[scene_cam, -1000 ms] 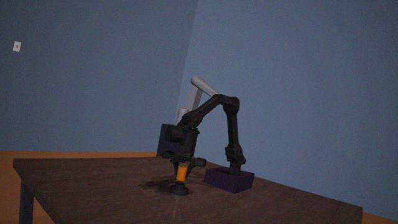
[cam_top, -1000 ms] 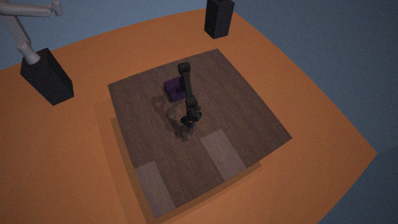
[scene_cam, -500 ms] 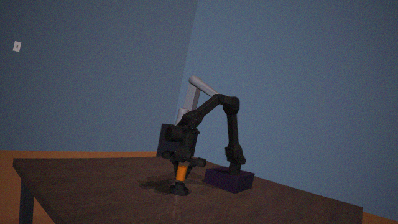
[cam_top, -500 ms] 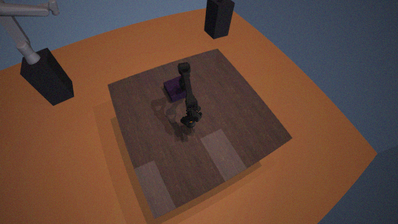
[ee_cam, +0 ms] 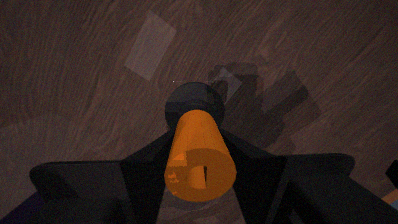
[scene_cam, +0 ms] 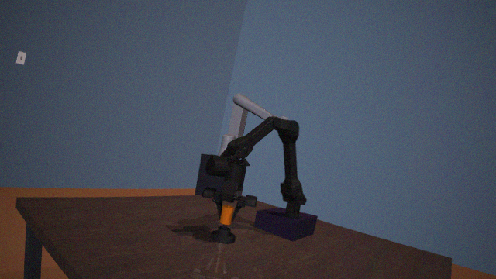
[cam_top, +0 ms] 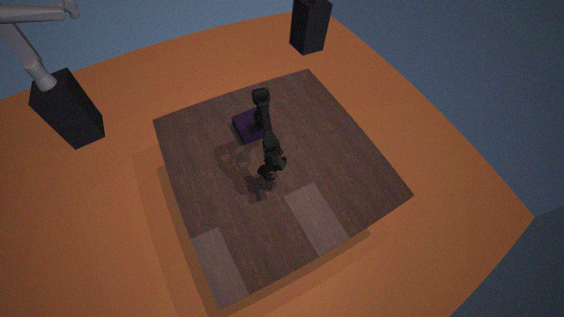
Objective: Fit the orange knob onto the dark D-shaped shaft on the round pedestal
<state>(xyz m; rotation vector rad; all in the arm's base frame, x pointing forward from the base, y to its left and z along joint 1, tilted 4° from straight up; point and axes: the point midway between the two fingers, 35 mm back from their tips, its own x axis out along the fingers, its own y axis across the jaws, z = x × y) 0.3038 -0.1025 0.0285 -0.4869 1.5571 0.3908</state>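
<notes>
My gripper tip is 40 mm above the pedestal. The rest, counted from my gripper tip: orange knob (20 mm above).
</notes>
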